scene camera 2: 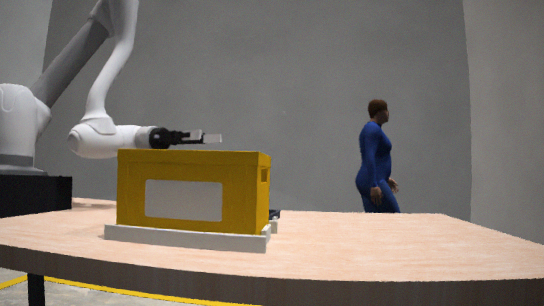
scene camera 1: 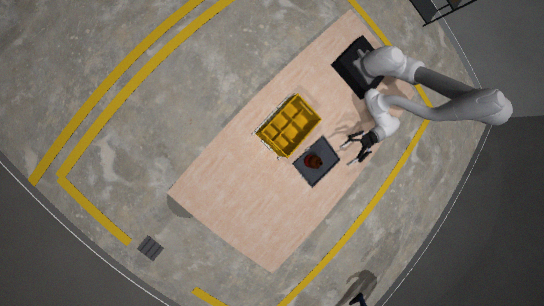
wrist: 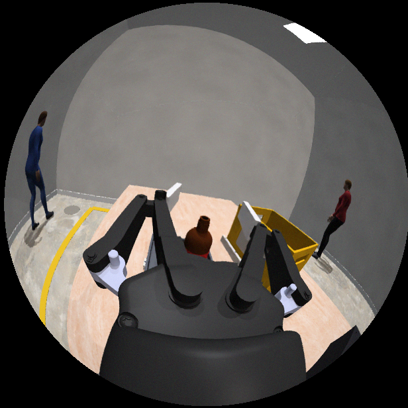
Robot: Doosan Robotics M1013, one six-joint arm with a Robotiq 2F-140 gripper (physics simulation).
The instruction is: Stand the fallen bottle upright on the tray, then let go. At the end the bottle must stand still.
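Places are measured from the arm's base along level axes (x back, y left, z down), in centimetres.
Pixels of known places: gripper, between the fingertips: (scene camera 2: pixel 211 136) (scene camera 1: pixel 344 156); arm's base, origin of its link: (scene camera 2: pixel 6 174) (scene camera 1: pixel 367 67).
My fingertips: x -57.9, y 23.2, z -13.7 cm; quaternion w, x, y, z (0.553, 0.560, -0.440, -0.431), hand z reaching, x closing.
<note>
For each thing: its top centre in the pictures, then the offset to it from my fingertips. "spot": a spot on its surface instead. Level surfaces: height alone.
- brown bottle, centre of its top: (scene camera 1: pixel 320 163) dx -10.2, dy -3.4, dz +8.0 cm
- dark tray, a spot on its surface: (scene camera 1: pixel 327 145) spot: dx +4.9, dy -2.1, dz +23.4 cm
- yellow crate, centre of its top: (scene camera 2: pixel 199 153) (scene camera 1: pixel 293 125) dx -9.3, dy -28.7, dz +6.5 cm
- wooden table, height of its surface: dz +24.0 cm
The brown bottle (scene camera 1: pixel 313 161) (wrist: pixel 199 240) with a red label stands upright on the dark tray (scene camera 1: pixel 327 145) (wrist: pixel 152 253). In scene camera 2 the bottle is hidden behind the yellow crate, and a corner of the tray (scene camera 2: pixel 274 214) shows past it. My gripper (scene camera 1: pixel 348 154) (scene camera 2: pixel 208 136) (wrist: pixel 210 200) is open and empty. It is level, off the tray's side towards the near table edge, and higher than the crate's top. Its fingers point towards the bottle's side of the table but are clear of the bottle, whose neck shows below and between them in the wrist view.
The yellow crate (scene camera 1: pixel 303 136) (scene camera 2: pixel 240 190) (wrist: pixel 285 231) with compartments stands beside the tray on the wooden table (scene camera 1: pixel 235 200) (scene camera 2: pixel 400 245). The black robot base block (scene camera 1: pixel 345 65) (scene camera 2: pixel 37 192) is at one table end. A person in blue (scene camera 2: pixel 375 155) (wrist: pixel 35 160) stands beyond the table.
</note>
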